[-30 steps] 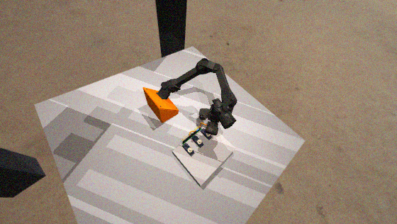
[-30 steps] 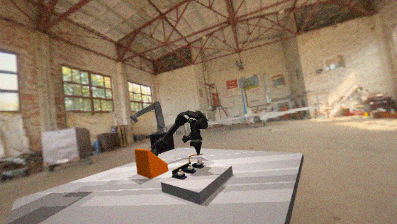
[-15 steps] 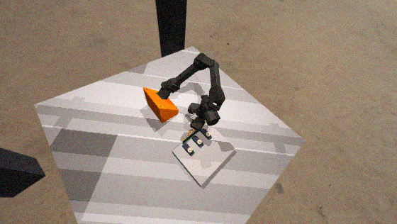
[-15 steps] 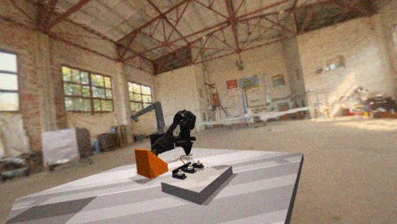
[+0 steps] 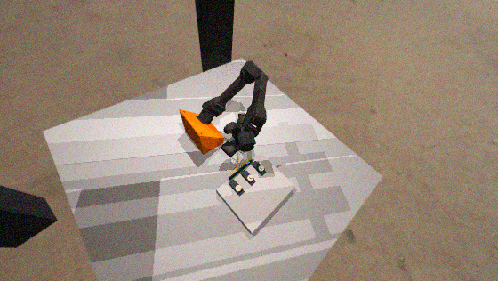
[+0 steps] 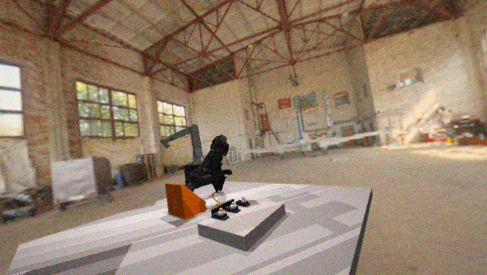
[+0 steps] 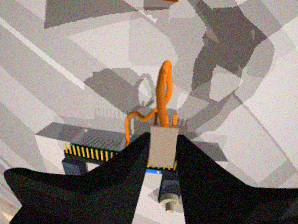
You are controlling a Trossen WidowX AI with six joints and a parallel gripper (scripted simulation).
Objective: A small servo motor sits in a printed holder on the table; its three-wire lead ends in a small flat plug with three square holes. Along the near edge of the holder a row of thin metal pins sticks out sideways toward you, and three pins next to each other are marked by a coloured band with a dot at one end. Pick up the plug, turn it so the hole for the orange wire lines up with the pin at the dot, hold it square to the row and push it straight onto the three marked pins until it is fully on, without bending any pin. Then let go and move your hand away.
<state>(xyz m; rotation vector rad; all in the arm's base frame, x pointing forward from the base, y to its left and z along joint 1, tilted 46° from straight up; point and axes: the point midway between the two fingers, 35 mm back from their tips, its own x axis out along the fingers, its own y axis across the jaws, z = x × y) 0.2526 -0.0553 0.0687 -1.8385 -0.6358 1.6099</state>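
Right now my gripper tip is 7 cm short of the pin row, 5 cm to the left of it and 5 cm above it. Also, from my gripper tip: grey printed holder 23 cm ahead, 7 cm to the right, 9 cm below.
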